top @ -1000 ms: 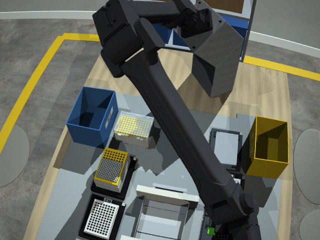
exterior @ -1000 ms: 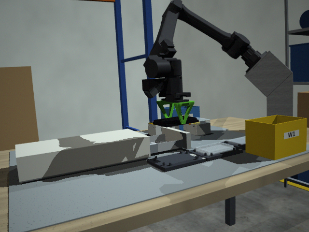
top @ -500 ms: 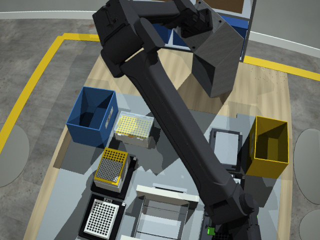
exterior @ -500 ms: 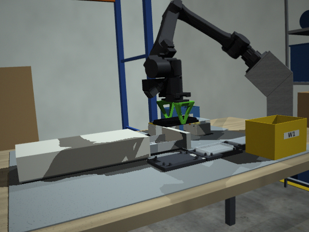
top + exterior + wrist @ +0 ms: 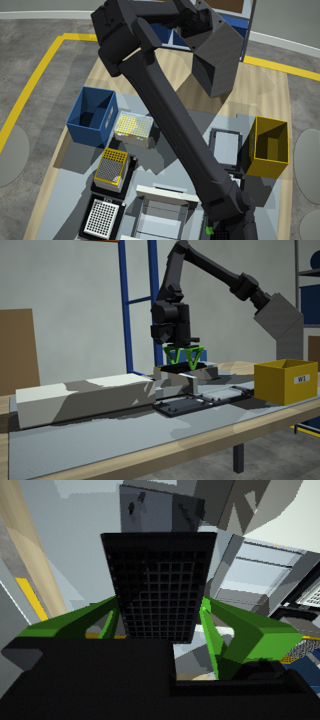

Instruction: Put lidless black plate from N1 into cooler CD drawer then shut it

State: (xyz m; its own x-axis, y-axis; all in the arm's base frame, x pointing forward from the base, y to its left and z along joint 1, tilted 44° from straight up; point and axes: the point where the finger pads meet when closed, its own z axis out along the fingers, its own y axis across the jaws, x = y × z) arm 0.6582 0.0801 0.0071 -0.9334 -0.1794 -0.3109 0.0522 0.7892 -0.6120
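Now: hand 2 cm past the drawer, 19 cm to the left of it and 11 cm above it. Also, from my hand: work nest N1: 2 cm ahead, 13 cm below; black plate: right at my hand; clear plate: 15 cm behind, 4 cm to the left, 12 cm below.
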